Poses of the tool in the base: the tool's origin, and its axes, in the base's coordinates. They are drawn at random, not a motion.
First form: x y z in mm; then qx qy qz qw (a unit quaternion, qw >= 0).
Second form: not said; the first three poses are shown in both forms.
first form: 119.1 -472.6 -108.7 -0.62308 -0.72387 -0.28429 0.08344
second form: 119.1 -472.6 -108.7 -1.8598 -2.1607 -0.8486
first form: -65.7 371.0 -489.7 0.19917 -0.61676 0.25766 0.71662
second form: -65.7 371.0 -489.7 0.4408 -1.3651 0.5703
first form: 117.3 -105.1 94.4 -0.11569 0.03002 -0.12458 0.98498
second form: 117.3 -105.1 94.4 -0.2325 0.0603 -0.2504
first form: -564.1 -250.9 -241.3 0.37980 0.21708 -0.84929 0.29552
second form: -564.1 -250.9 -241.3 1.0104 0.5775 -2.2595
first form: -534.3 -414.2 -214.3 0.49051 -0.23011 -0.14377 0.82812
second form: -534.3 -414.2 -214.3 1.0414 -0.4885 -0.3052
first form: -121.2 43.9 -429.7 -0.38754 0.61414 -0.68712 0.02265
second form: -121.2 43.9 -429.7 -1.2002 1.9020 -2.1281
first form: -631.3 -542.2 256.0 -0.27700 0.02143 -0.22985 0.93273
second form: -631.3 -542.2 256.0 -0.5668 0.0438 -0.4703
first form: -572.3 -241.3 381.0 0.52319 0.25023 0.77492 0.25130
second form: -572.3 -241.3 381.0 1.4235 0.6808 2.1085
